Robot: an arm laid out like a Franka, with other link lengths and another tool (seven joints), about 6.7 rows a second.
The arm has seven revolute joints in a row. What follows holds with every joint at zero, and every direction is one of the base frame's.
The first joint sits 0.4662 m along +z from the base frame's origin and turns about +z.
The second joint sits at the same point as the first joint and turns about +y.
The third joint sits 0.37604 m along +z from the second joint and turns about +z.
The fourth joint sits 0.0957 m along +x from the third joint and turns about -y.
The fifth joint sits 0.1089 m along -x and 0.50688 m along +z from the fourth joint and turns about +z.
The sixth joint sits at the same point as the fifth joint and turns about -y.
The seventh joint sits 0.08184 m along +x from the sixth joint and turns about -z.
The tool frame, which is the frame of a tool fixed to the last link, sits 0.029 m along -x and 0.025 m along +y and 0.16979 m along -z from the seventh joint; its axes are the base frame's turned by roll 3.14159, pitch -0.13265 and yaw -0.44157 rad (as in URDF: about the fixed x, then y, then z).
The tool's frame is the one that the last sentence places.
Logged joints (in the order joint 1, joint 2, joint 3, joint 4, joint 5, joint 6, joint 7), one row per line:
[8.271 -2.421 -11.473 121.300 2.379 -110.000 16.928]
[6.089 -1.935 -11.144 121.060 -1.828 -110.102 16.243]
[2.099 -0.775 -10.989 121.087 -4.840 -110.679 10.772]
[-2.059 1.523 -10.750 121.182 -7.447 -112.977 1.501]
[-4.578 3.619 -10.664 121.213 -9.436 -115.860 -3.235]
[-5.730 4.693 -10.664 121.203 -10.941 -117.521 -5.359]
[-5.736 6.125 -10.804 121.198 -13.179 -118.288 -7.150]
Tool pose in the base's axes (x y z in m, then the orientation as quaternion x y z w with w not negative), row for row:
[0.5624 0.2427 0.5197 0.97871 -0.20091 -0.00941 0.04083]
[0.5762 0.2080 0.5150 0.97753 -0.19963 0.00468 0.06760]
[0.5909 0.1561 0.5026 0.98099 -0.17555 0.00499 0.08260]
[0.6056 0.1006 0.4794 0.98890 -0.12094 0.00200 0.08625]
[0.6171 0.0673 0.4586 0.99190 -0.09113 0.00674 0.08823]
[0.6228 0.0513 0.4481 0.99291 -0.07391 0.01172 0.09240]
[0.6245 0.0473 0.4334 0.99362 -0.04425 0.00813 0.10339]
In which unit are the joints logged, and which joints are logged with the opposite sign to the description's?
The joints are logged in degrees. Opposite sign: joint 3, joint 4, joint 6.
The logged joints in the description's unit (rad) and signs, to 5 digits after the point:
[0.14436 -0.04225 0.20024 -2.11708 0.04152 1.91986 0.29545]
[0.10627 -0.03377 0.19450 -2.11290 -0.03190 1.92164 0.28349]
[0.03663 -0.01353 0.19179 -2.11337 -0.08447 1.93171 0.18801]
[-0.03594 0.02658 0.18762 -2.11502 -0.12997 1.97182 0.02620]
[-0.07990 0.06316 0.18612 -2.11557 -0.16469 2.02214 -0.05646]
[-0.10001 0.08191 0.18612 -2.11539 -0.19096 2.05113 -0.09353]
[-0.10011 0.10690 0.18857 -2.11530 -0.23002 2.06452 -0.12479]

